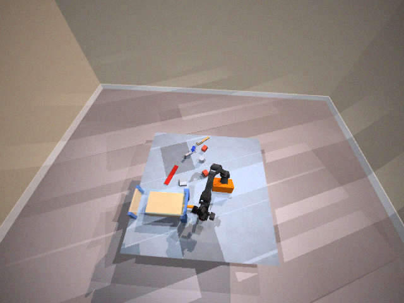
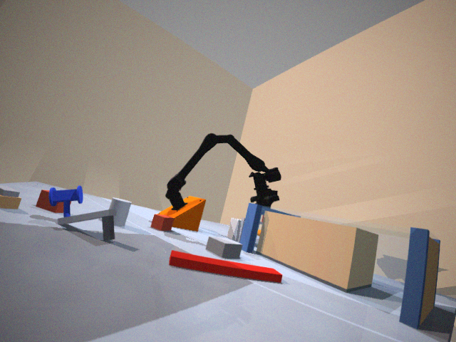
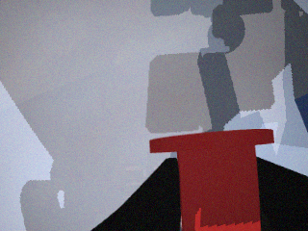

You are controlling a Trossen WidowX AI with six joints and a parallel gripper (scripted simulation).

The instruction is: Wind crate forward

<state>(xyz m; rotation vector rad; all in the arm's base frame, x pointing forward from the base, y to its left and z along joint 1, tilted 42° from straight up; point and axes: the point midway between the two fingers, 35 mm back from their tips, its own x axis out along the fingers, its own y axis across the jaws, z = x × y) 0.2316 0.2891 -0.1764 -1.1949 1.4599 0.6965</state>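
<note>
Right now my gripper tip is 10 mm past the red-knobbed winch handle, 50 mm to the left of it and 30 mm above it. From my gripper tip the other things lie so: red knob (10 mm behind, 20 mm to the right); then blue frame (130 mm ahead, 130 mm to the right, 30 mm below); then winch (40 mm behind, 120 mm to the right, 100 mm below).
</note>
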